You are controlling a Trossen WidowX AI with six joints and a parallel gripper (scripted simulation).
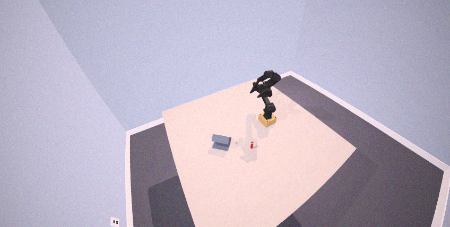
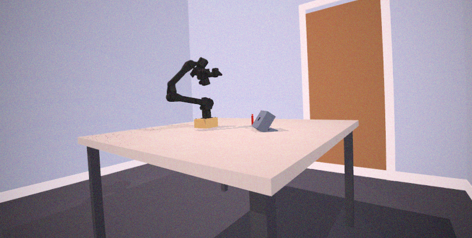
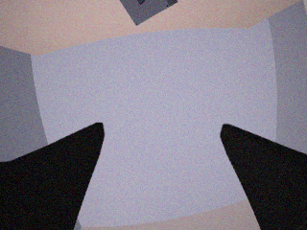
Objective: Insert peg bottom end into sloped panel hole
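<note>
Now: the red square peg 290 mm below my gripper tip, 210 mm to the left of it and 90 mm ahead of it. Round my gripper tip: grey sloped panel 290 mm below, 290 mm ahead, 80 mm to the left.
</note>
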